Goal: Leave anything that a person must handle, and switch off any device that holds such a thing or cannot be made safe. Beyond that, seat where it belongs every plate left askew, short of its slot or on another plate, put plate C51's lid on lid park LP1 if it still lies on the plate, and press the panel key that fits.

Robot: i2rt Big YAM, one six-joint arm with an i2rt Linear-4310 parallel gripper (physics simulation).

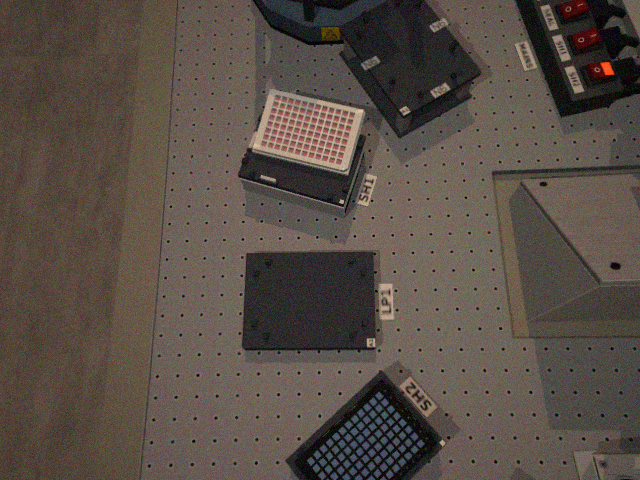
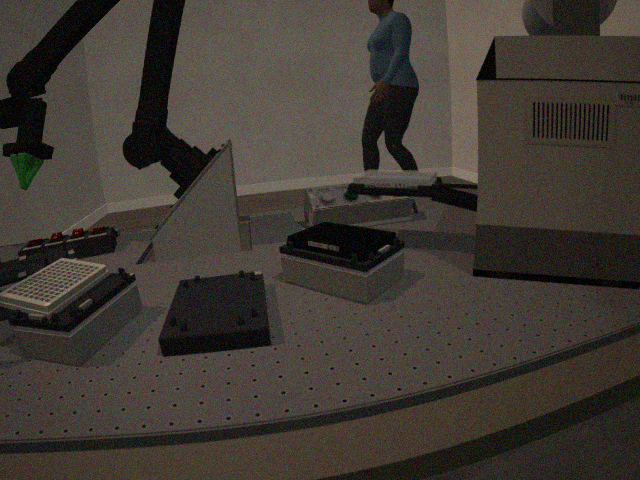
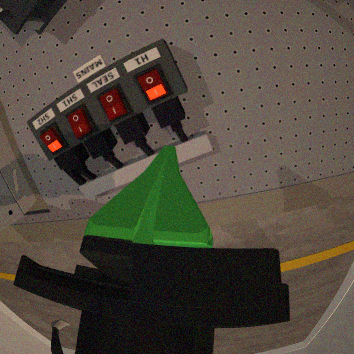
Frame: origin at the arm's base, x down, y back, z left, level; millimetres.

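Seen in the pictures: gripper, fingertip midpoint: [image 2: 24, 189] [image 3: 169, 152]; arm's base at its link origin: [image 2: 198, 174].
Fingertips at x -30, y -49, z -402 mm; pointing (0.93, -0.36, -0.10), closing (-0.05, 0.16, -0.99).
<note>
Offsets run from my fingertips to a thing's middle. "spot": to the spot under its first point.
My gripper [image 2: 24, 187] [image 3: 169, 152] is shut and empty, in the air near the mains strip [image 2: 98, 245] [image 3: 174, 65]. The H1 switch @[dz +21, dx +112, dy -33 mm] [image 3: 151, 85] and SH2 switch @[dz +166, dx +112, dy +5 mm] [image 3: 51, 140] [image 1: 599, 70] are lit; the SEAL switch @[dz +69, dx +112, dy -21 mm] [image 3: 114, 104] and SH1 switch @[dz +117, dx +112, dy -8 mm] [image 3: 80, 123] are unlit. A white plate with pink wells @[dz +267, dx +91, dy -370 mm] [image 1: 310, 131] [image 2: 56, 281] lies off-centre on shaker SH1 @[spot: dz +330, dx +104, dy -380 mm] [image 1: 299, 180] [image 2: 51, 343]. A black plate with blue wells @[dz +646, dx +97, dy -291 mm] [image 1: 372, 439] [image 2: 346, 240] is on shaker SH2 @[spot: dz +615, dx +132, dy -331 mm] [image 2: 325, 276]. Lid park LP1 @[dz +476, dx +142, dy -362 mm] [image 1: 310, 299] [image 2: 217, 310] bears no lid. Plate C51's label is not readable.
A dark block labelled Nb @[dz +138, dx +121, dy -242 mm] [image 1: 413, 62] stands beside a blue-black round device @[spot: dz +77, dx +129, dy -402 mm] [image 1: 294, 25]. A slanted bracket [image 1: 584, 217] [image 2: 206, 206] stands behind LP1. A key panel @[dz +738, dx +117, dy +0 mm] [image 2: 361, 210] is at the back, beside a large grey box @[dz +989, dx -69, dy -309 mm] [image 2: 547, 191]. A person [image 2: 390, 56] stands behind the table.
</note>
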